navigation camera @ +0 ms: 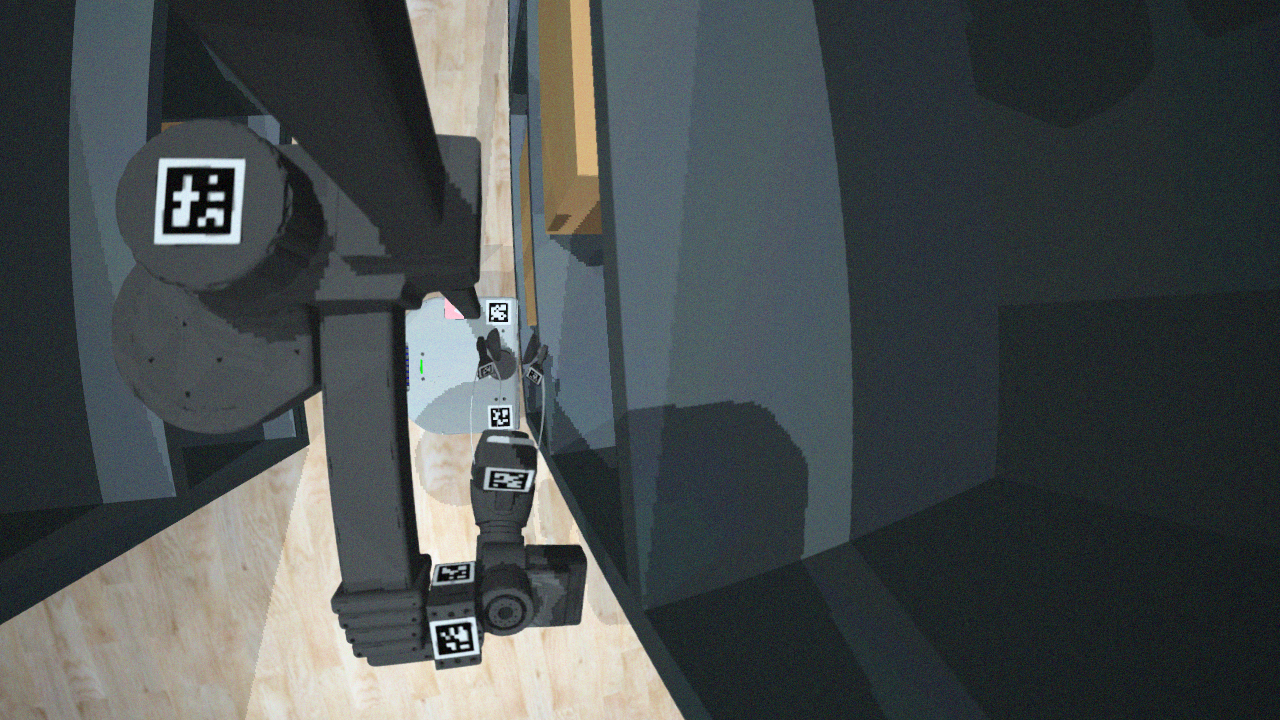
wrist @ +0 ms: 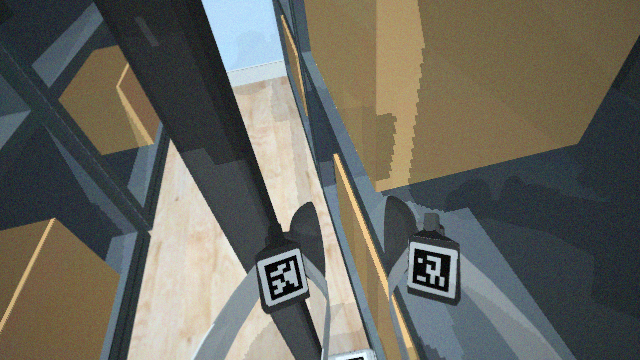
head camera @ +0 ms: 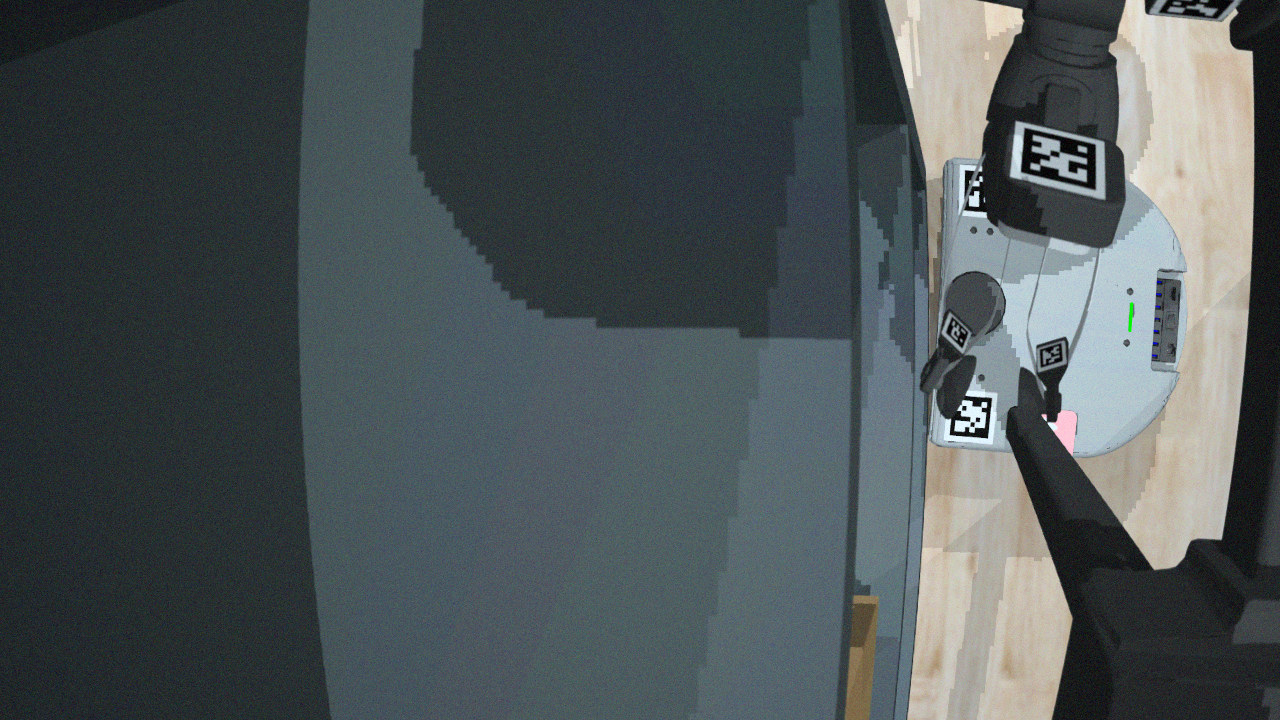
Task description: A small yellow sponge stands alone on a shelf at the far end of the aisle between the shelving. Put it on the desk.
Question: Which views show the gripper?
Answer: The navigation camera view, the wrist view and the head camera view: all of them.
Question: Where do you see the gripper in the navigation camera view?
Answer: At 514, 333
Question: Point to the gripper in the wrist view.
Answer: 351, 226
